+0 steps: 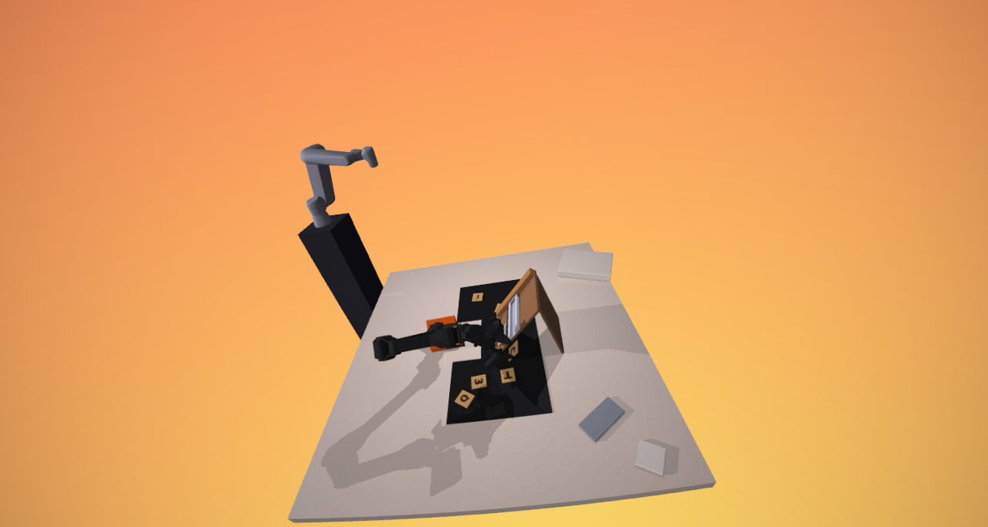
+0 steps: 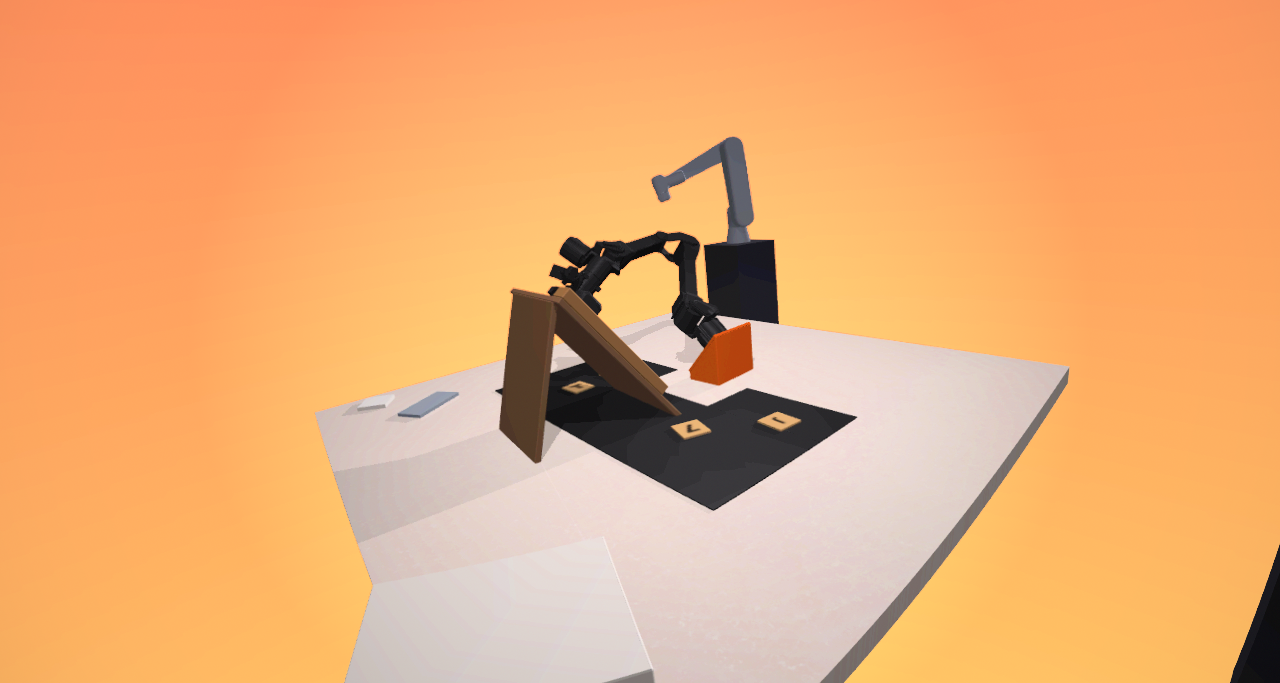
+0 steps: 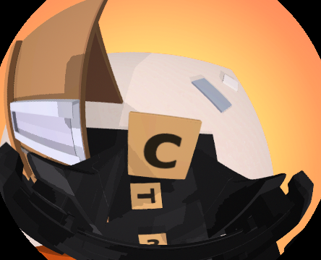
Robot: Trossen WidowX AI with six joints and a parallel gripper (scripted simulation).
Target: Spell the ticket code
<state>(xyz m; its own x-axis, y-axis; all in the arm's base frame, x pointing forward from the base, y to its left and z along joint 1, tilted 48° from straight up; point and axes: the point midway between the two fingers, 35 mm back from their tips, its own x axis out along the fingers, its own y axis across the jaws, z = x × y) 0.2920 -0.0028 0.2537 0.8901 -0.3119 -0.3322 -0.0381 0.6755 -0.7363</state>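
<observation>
Now: the white ticket 15 cm to the left of my gripper tip, 8 cm below it and 6 cm behind it. From my gripper tip the other things lie so: black mat 21 cm to the left, 16 cm below, 14 cm behind; grey slab 29 cm ahead, 17 cm to the right, 16 cm below; white square 41 cm ahead, 29 cm to the right, 16 cm below.
</observation>
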